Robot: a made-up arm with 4 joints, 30 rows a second.
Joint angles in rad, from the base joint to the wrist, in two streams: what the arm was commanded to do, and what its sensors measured. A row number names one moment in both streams.
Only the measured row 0 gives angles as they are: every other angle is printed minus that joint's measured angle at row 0.
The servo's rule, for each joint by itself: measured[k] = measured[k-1] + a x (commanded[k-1-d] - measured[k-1]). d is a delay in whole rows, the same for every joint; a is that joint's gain. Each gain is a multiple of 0.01, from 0.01 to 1. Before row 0 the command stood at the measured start. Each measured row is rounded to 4 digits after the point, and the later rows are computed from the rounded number. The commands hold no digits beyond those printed.
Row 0, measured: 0.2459 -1.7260 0.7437 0.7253
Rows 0 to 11, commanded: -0.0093 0.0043 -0.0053 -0.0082; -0.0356 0.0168 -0.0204 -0.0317; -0.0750 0.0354 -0.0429 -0.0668; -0.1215 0.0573 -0.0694 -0.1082; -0.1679 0.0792 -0.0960 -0.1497; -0.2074 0.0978 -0.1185 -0.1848; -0.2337 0.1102 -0.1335 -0.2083; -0.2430 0.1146 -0.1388 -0.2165; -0.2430 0.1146 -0.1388 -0.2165; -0.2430 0.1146 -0.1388 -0.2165; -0.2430 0.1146 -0.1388 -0.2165; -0.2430 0.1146 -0.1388 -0.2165
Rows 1 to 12, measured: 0.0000 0.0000 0.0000 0.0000; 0.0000 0.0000 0.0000 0.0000; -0.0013 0.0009 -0.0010 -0.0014; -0.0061 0.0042 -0.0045 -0.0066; -0.0157 0.0108 -0.0114 -0.0168; -0.0305 0.0206 -0.0218 -0.0323; -0.0497 0.0329 -0.0352 -0.0523; -0.0718 0.0465 -0.0502 -0.0748; -0.0945 0.0599 -0.0652 -0.0975; -0.1153 0.0714 -0.0784 -0.1177; -0.1332 0.0805 -0.0893 -0.1345; -0.1486 0.0877 -0.0982 -0.1484
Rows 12 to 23, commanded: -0.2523 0.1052 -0.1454 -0.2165; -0.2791 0.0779 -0.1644 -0.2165; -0.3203 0.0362 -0.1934 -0.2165; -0.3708 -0.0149 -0.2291 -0.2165; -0.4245 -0.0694 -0.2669 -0.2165; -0.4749 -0.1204 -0.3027 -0.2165; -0.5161 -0.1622 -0.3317 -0.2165; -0.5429 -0.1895 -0.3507 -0.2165; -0.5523 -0.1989 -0.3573 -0.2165; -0.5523 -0.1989 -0.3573 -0.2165; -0.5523 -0.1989 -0.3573 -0.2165; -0.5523 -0.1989 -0.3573 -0.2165
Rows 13 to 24, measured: -0.1618 0.0933 -0.1055 -0.1600; -0.1732 0.0978 -0.1115 -0.1696; -0.1843 0.0994 -0.1176 -0.1776; -0.1976 0.0949 -0.1260 -0.1842; -0.2148 0.0826 -0.1381 -0.1897; -0.2366 0.0621 -0.1545 -0.1943; -0.2629 0.0345 -0.1747 -0.1981; -0.2926 0.0020 -0.1977 -0.2012; -0.3239 -0.0325 -0.2218 -0.2038; -0.3546 -0.0655 -0.2450 -0.2060; -0.3823 -0.0935 -0.2652 -0.2078; -0.4061 -0.1156 -0.2818 -0.2093
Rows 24 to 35, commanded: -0.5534 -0.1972 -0.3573 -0.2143; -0.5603 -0.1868 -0.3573 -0.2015; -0.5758 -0.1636 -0.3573 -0.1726; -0.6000 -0.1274 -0.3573 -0.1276; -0.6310 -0.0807 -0.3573 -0.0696; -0.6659 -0.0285 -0.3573 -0.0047; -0.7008 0.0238 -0.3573 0.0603; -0.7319 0.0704 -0.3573 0.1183; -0.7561 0.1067 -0.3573 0.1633; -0.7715 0.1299 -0.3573 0.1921; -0.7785 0.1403 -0.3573 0.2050; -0.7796 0.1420 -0.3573 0.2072
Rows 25 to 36, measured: -0.4266 -0.1331 -0.2954 -0.2105; -0.4442 -0.1469 -0.3065 -0.2115; -0.4595 -0.1575 -0.3156 -0.2120; -0.4736 -0.1637 -0.3231 -0.2102; -0.4879 -0.1637 -0.3293 -0.2038; -0.5036 -0.1561 -0.3343 -0.1908; -0.5214 -0.1403 -0.3384 -0.1702; -0.5416 -0.1168 -0.3418 -0.1421; -0.5639 -0.0873 -0.3446 -0.1077; -0.5874 -0.0542 -0.3469 -0.0693; -0.6110 -0.0204 -0.3488 -0.0298; -0.6335 0.0112 -0.3503 0.0079
